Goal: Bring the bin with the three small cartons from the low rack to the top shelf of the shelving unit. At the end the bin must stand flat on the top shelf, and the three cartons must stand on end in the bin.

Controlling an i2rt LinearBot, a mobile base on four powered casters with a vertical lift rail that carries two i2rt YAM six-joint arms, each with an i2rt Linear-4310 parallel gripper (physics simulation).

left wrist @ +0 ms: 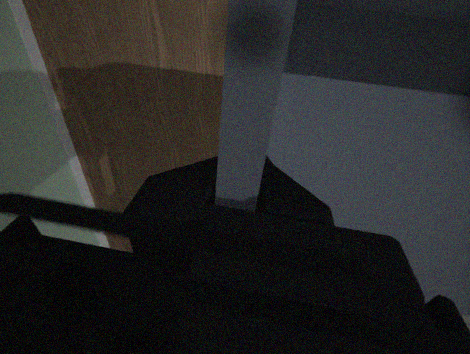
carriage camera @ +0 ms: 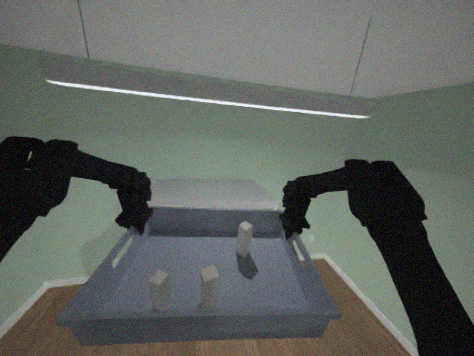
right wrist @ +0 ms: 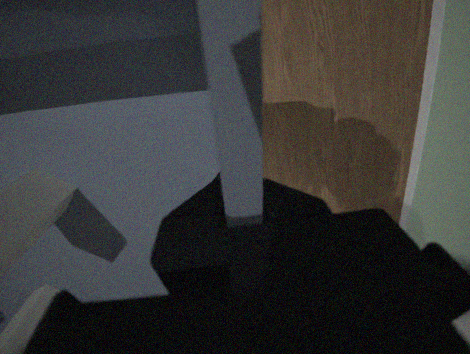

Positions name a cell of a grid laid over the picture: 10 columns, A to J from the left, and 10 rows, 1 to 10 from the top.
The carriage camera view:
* my left gripper: C7
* grey-blue bin: F9
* white shelving unit: E6
